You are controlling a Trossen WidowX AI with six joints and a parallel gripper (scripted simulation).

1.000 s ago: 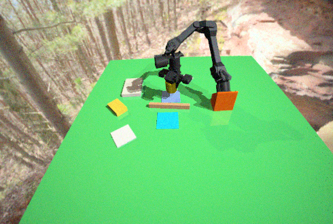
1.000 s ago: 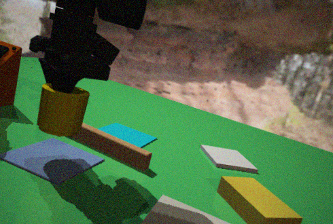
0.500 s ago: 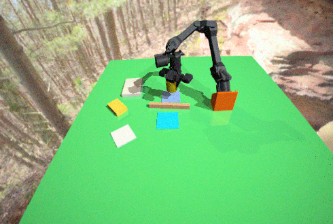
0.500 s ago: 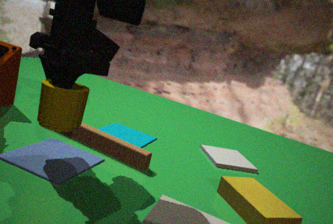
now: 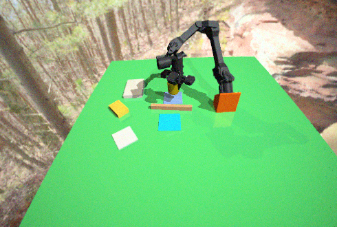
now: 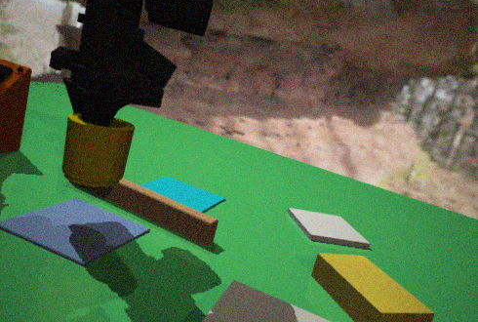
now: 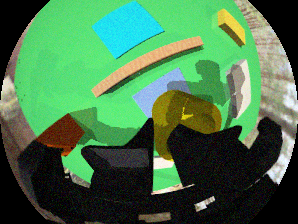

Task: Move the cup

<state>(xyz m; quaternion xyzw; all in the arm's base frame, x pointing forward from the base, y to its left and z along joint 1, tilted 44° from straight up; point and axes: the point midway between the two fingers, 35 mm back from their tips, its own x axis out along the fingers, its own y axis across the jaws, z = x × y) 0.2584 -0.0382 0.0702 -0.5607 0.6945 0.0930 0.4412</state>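
The cyan pad is 50 mm ahead of my gripper tip, 170 mm to the left of it and 100 mm below it. The rest, counted from my gripper tip: yellow cup 20 mm ahead, 20 mm to the right; then brown wooden bar 40 mm ahead, 70 mm to the left, 80 mm below; then blue-grey pad 30 mm ahead, 30 mm to the right, 100 mm below.
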